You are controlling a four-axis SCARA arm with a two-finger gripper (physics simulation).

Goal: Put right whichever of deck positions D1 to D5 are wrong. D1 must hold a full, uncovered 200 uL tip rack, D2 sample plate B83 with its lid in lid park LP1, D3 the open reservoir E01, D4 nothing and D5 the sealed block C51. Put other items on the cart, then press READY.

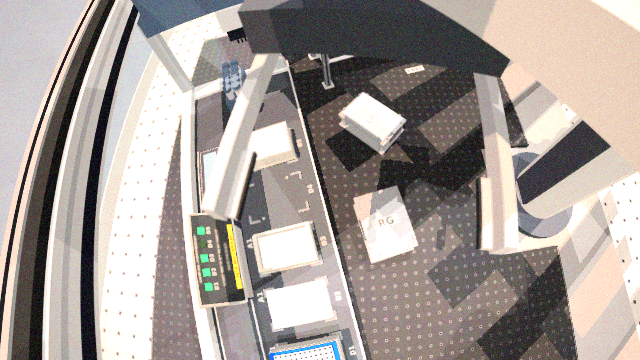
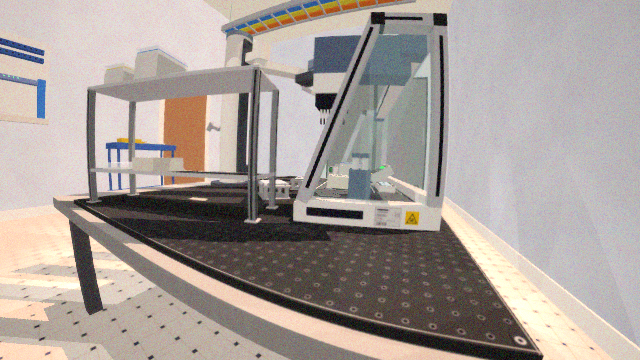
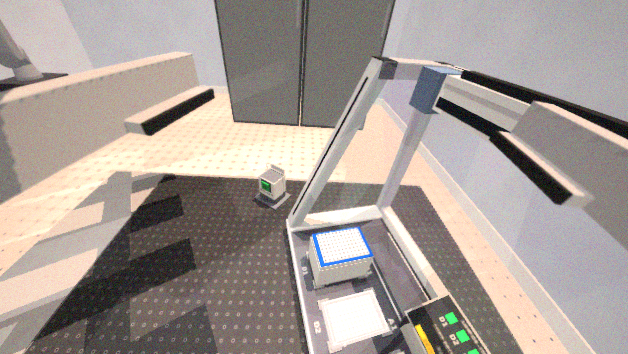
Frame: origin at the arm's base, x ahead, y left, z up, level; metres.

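Where they show: gripper, fingertip midpoint: [image 1: 359,238] [image 3: 350,95]; arm's base, origin of the base link: [image 1: 534,194] [image 2: 232,184].
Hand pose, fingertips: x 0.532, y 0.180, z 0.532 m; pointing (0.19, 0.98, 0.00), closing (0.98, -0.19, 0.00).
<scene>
Things, the pixels of their top centre, and the offset from my fingertips. "*": a spot on its surface instead.
- blue-rimmed tip rack, middle of its top: [image 3: 342,243] [image 2: 350,162] dy +0.159, dx +0.085, dz -0.376 m
- flat white plate, middle of its top: [image 1: 298,304] [image 3: 354,315] dy +0.038, dx +0.111, dz -0.460 m
- white-rimmed open reservoir, middle of its top: [image 1: 283,247] dy -0.083, dx +0.137, dz -0.443 m
- cream block, middle of its top: [image 1: 263,142] [image 2: 345,175] dy -0.326, dx +0.186, dz -0.426 m
- status panel, surface spot: [image 1: 218,260] * dy -0.048, dx +0.268, dz -0.409 m
- grey shelf unit, surface spot: [image 2: 254,150] * dy -0.711, dx +0.082, dz -0.358 m
- small device, middle of its top: [image 3: 271,170] [image 2: 334,163] dy +0.442, dx -0.112, dz -0.391 m
My gripper [image 1: 365,200] [image 3: 350,95] is open, its two fingers wide apart high above the deck and table. A blue-rimmed tip rack [image 1: 306,354] [image 3: 342,246] stands uncovered at D1, its top filled with a grid of white dots. A flat white plate [image 1: 300,304] [image 3: 354,320] lies at D2. The white-rimmed open reservoir [image 1: 287,247] sits at D3. D4 shows bare corner marks. A cream block [image 1: 275,144] stands at D5, partly hidden by a finger. The status panel [image 1: 218,260] [image 3: 450,327] shows green lights for D1, D2, D3 and D5; D4 is dark.
A white stand [image 1: 372,119] with a blurred label and a white RG stand [image 1: 385,231] are on the dark table. The grey shelf unit [image 2: 254,150] carries pale boxes. Blue tubes [image 1: 232,80] stand beyond D5. A small device [image 3: 272,185] stands beyond D1. The deck frame [image 3: 330,145] rises beside D1.
</scene>
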